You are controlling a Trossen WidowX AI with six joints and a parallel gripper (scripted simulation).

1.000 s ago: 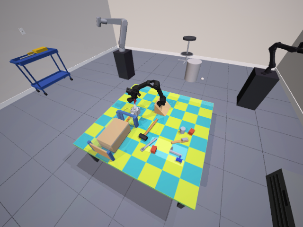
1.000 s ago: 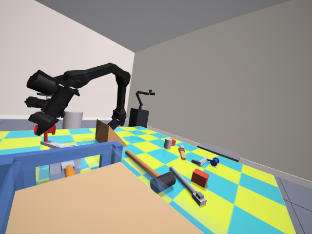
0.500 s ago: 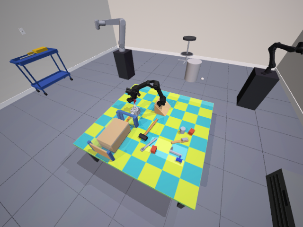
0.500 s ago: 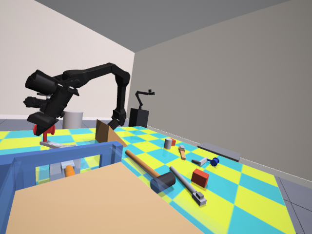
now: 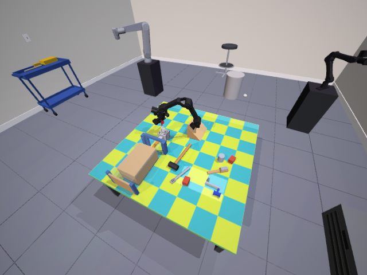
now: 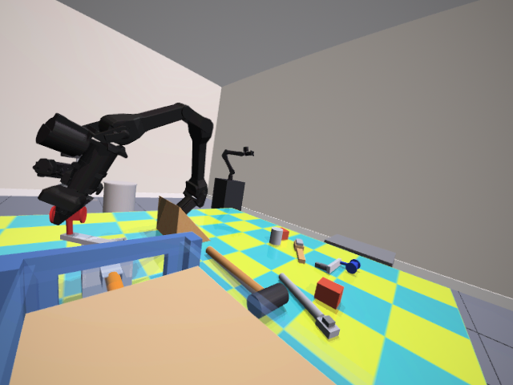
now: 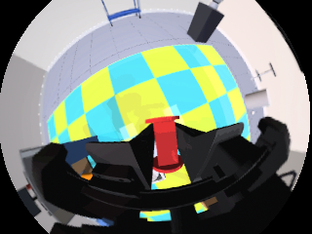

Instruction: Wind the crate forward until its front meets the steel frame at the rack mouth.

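My gripper tip is now 20 mm to the right of the red grip. Also, from my gripper tip: brush: 210 mm ahead, 740 mm to the left, 110 mm below; then winch handle: 30 mm ahead, 40 mm to the left, 30 mm below; then grey winch: 60 mm ahead, 80 mm to the left, 100 mm below.
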